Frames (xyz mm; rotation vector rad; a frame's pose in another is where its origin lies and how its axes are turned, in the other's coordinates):
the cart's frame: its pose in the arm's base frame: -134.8 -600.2 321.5 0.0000 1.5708 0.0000
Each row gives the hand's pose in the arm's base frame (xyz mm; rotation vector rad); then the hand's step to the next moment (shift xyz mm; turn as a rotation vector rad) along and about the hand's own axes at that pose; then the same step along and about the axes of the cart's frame.
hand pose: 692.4 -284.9 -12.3 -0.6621 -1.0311 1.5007
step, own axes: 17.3 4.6 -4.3 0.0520 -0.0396 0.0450
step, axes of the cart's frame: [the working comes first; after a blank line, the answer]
step, axes of the arm's base frame: -2.0 17.9 -3.6 -0.0301 0.0386 0.0625

3.6 17.9 -2.0 -0.0625 0.0386 -0.0301
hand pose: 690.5 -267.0 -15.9 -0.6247 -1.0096 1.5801
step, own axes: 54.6 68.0 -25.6 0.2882 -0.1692 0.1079
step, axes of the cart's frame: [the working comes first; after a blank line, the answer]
step, axes of the arm's base frame: -27.5 57.5 -64.8 -0.0760 0.2517 0.2328

64.8 57.5 -27.5 -0.2328 0.2517 -0.0760
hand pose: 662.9 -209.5 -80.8 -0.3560 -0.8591 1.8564
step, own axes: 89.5 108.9 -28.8 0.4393 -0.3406 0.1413
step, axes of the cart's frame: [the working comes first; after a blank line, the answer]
step, axes of the arm's base frame: -96.2 65.9 -84.3 -0.0463 0.4119 0.3964

84.3 65.9 -96.2 -0.3964 0.4119 -0.0463
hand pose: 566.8 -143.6 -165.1 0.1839 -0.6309 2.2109
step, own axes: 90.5 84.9 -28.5 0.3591 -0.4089 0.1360
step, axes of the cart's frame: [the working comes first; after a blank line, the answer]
step, axes of the arm's base frame: -121.1 28.8 -26.9 0.0581 0.3978 0.3912

26.9 28.8 -121.1 -0.3912 0.3978 0.0581
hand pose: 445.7 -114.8 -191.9 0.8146 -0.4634 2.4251
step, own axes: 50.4 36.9 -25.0 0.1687 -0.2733 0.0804
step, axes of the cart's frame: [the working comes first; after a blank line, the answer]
step, axes of the arm's base frame: -66.8 1.3 7.6 0.0822 0.2439 0.2083

-7.6 1.3 -66.8 -0.2083 0.2439 0.0822
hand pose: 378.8 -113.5 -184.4 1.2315 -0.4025 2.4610
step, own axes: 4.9 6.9 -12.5 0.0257 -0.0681 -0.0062
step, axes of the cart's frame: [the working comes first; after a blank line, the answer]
step, axes of the arm's base frame: -14.6 -0.2 -3.9 0.0110 0.0683 0.0235

3.9 -0.2 -14.6 -0.0235 0.0683 0.0110
